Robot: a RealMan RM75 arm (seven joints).
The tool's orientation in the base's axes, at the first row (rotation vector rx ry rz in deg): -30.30, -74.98, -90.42
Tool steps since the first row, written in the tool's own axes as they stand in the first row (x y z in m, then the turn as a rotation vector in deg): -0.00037, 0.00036, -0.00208, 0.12, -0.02, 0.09; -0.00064, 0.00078, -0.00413, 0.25, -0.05, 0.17; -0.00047, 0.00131, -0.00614, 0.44, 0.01, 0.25; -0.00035, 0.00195, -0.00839, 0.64, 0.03, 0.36; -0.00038, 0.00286, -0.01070, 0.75, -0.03, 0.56; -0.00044, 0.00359, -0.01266, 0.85, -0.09, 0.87; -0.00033, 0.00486, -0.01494, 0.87, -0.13, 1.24; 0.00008, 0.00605, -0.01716, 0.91, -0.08, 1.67; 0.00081, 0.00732, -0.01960, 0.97, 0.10, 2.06; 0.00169, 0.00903, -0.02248, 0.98, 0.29, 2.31; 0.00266, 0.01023, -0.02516, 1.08, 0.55, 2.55
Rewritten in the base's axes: 0.00098, -0.00173, -0.00080, -0.09, 0.03, 0.12; 0.00196, -0.00347, -0.00148, -0.19, 0.05, 0.23; 0.00285, -0.00534, -0.00174, -0.24, 0.05, 0.44; 0.00390, -0.00740, -0.00206, -0.33, 0.07, 0.65; 0.00528, -0.00945, -0.00239, -0.48, 0.21, 0.78; 0.00642, -0.01117, -0.00272, -0.65, 0.45, 0.93; 0.00804, -0.01322, -0.00275, -0.79, 0.77, 1.04; 0.00945, -0.01534, -0.00256, -0.87, 1.15, 1.24; 0.01084, -0.01778, -0.00214, -0.83, 1.50, 1.50; 0.01266, -0.02067, -0.00153, -0.73, 1.73, 1.69; 0.01395, -0.02343, -0.00103, -0.60, 1.93, 1.97
